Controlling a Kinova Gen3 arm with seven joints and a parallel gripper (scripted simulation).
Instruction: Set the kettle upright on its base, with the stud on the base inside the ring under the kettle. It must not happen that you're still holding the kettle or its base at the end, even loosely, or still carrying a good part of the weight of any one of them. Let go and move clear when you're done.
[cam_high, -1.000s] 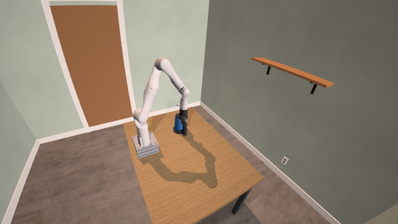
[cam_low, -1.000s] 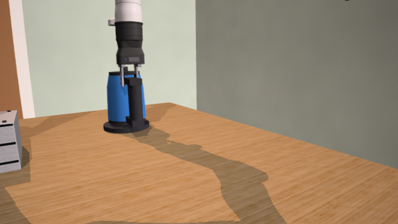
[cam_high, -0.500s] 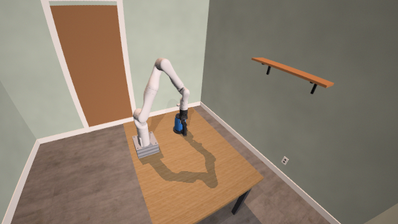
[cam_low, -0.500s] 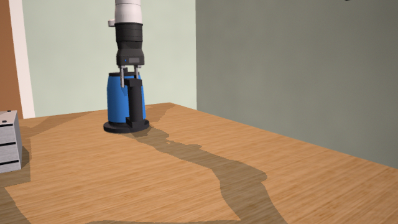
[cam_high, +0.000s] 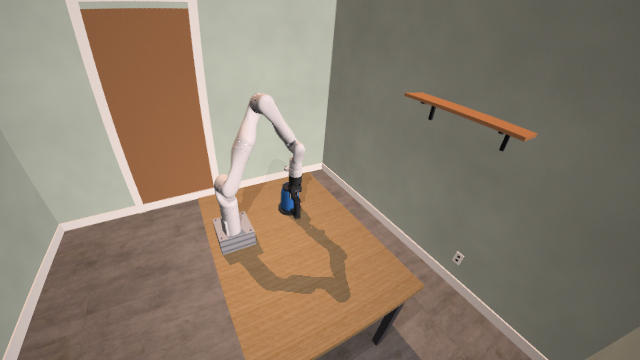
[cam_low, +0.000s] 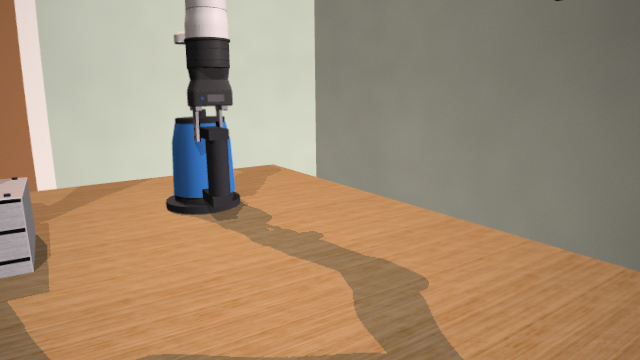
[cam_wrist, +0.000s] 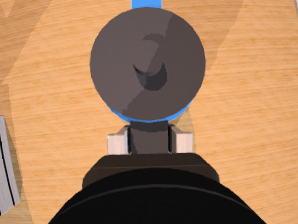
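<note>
My gripper is now 1 cm short of the blue kettle, 3 cm to the right of it and 5 cm above it. From my hand the other things lie so: round black base 2 cm ahead, 7 cm to the left, 15 cm below.
</note>
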